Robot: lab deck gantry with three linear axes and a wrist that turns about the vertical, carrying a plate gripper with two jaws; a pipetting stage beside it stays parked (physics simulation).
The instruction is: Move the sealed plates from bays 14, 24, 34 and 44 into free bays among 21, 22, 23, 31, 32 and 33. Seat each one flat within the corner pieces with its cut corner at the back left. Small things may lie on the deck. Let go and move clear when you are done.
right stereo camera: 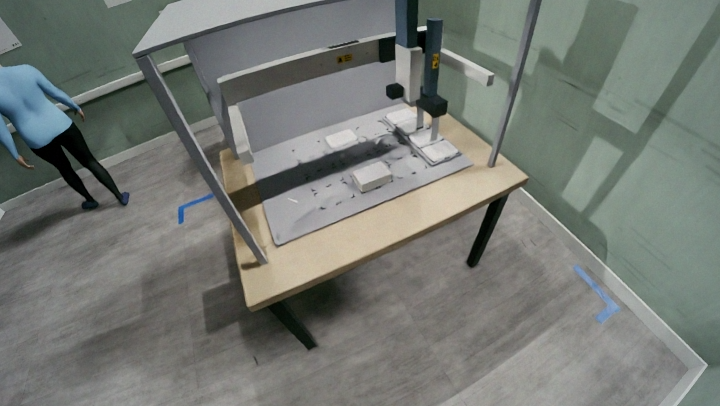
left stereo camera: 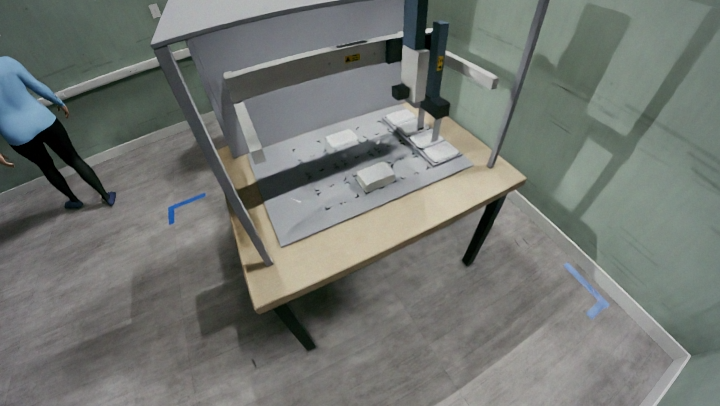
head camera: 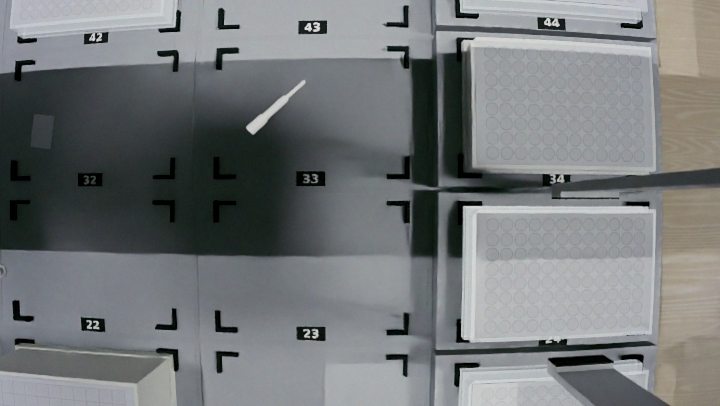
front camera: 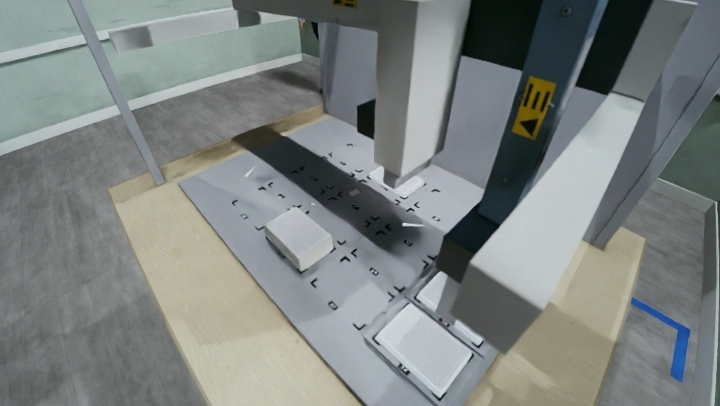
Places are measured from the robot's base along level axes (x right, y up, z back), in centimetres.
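Pixels of known places: gripper, fingertip midpoint: (right stereo camera: 426, 134) (left stereo camera: 427, 135) (head camera: 578, 279); robot's base, origin of the base link: (right stereo camera: 322, 209) (left stereo camera: 327, 209) (front camera: 233, 203).
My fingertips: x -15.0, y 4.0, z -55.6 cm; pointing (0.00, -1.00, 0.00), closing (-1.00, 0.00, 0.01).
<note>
For each thing: its top centre in the pictures, then the offset to it from my fingertips. "pt": a spot on its surface instead.
- bay 14, surface spot: (head camera: 494, 394) pt dx +7.5, dy -1.1, dz +4.5 cm
- bay 24, surface spot: (head camera: 564, 282) pt dx +0.4, dy -1.1, dz +0.2 cm
- bay 34, surface spot: (head camera: 562, 105) pt dx -10.6, dy -1.1, dz +0.4 cm
- bay 44, surface spot: (head camera: 554, 4) pt dx -17.3, dy -1.2, dz +0.5 cm
- white pipette tip, surface spot: (head camera: 274, 108) (front camera: 412, 224) pt dx -10.9, dy -3.5, dz +18.8 cm
- small flat card, middle of its top: (head camera: 41, 131) (front camera: 354, 192) dx -9.8, dy -3.9, dz +37.0 cm
- tall pale box, middle of its top: (front camera: 297, 230) (right stereo camera: 371, 172) (left stereo camera: 375, 172) dx +10.7, dy +0.2, dz +32.8 cm
- plate, middle of its top: (front camera: 396, 176) (left stereo camera: 341, 136) (right stereo camera: 341, 137) dx -21.4, dy -2.6, dz +32.8 cm
- small round thing, middle of its top: (front camera: 312, 203) dx +0.8, dy -3.6, dz +40.8 cm
- thin white piece, middle of its top: (front camera: 249, 170) dx +5.1, dy -3.2, dz +64.7 cm
Sealed plates with round wells lie in bay 14 (head camera: 494, 394) (front camera: 423, 348) (left stereo camera: 440, 152), bay 24 (head camera: 564, 282), bay 34 (head camera: 562, 105) and bay 44 (head camera: 554, 4). My gripper (head camera: 583, 276) (left stereo camera: 428, 133) (right stereo camera: 427, 132) is open over the bay 24 plate, one jaw beyond its back edge, the other beyond its front edge, with a gap at each. In the front view the jaws are hidden behind a beam. Bays 22, 23, 32 and 33 hold no plate; a white pipette tip (head camera: 274, 108) (front camera: 413, 224) lies in bay 33 and a small flat card (head camera: 42, 132) (front camera: 354, 192) in bay 32.
A tall pale box (head camera: 70, 390) (front camera: 300, 237) (left stereo camera: 375, 176) (right stereo camera: 372, 176) stands in front of bay 22. Another plate (head camera: 93, 12) (left stereo camera: 341, 139) (right stereo camera: 341, 138) sits in bay 42. A small round thing (front camera: 313, 204) and a thin white piece (front camera: 249, 171) lie on the deck.
</note>
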